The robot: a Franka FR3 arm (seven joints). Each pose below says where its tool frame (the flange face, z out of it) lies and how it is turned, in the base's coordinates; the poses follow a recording.
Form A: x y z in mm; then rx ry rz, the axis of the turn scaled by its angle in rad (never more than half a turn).
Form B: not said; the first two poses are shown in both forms.
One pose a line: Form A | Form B
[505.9 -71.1 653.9 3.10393 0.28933 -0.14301] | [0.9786 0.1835 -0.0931 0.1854 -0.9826 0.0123 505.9 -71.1 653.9]
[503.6 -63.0 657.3 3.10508 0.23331 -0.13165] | [0.9852 0.1481 -0.0860 0.1502 -0.9885 0.0186 503.6 -63.0 657.3]
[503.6 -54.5 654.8 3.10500 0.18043 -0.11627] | [0.9905 0.1146 -0.0762 0.1167 -0.9929 0.0248 503.6 -54.5 654.8]
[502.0 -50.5 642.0 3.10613 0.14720 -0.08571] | [0.9940 0.0936 -0.0565 0.0953 -0.9950 0.0281 502.0 -50.5 642.0]
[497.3 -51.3 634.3 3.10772 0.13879 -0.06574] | [0.9951 0.0884 -0.0435 0.0897 -0.9956 0.0282 497.3 -51.3 634.3]
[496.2 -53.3 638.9 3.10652 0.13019 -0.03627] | [0.9962 0.0833 -0.0246 0.0840 -0.9960 0.0311 496.2 -53.3 638.9]
